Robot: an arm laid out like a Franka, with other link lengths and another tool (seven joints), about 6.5 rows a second.
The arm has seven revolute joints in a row. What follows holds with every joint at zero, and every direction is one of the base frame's. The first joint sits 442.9 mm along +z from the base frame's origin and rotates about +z. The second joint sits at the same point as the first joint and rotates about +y. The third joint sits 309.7 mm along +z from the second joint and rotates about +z. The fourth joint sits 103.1 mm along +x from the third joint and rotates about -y. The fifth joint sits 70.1 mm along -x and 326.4 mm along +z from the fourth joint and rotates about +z. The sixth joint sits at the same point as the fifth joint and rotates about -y. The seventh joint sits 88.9 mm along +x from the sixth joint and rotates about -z. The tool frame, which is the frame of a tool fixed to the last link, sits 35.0 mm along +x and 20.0 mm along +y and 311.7 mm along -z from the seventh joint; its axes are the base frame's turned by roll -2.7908, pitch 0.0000 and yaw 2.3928 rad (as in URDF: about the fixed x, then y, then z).
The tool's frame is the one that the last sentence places.
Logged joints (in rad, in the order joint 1, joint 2, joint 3, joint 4, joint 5, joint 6, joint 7), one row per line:
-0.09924 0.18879 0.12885 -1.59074 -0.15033 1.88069 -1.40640
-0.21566 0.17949 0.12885 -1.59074 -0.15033 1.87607 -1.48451
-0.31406 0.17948 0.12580 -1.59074 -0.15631 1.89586 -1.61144
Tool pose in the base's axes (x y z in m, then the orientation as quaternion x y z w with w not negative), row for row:
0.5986 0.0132 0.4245 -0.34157 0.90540 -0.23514 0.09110
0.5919 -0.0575 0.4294 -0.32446 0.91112 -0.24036 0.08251
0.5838 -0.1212 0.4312 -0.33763 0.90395 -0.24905 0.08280
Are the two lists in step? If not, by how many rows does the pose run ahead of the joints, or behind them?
They are in step.
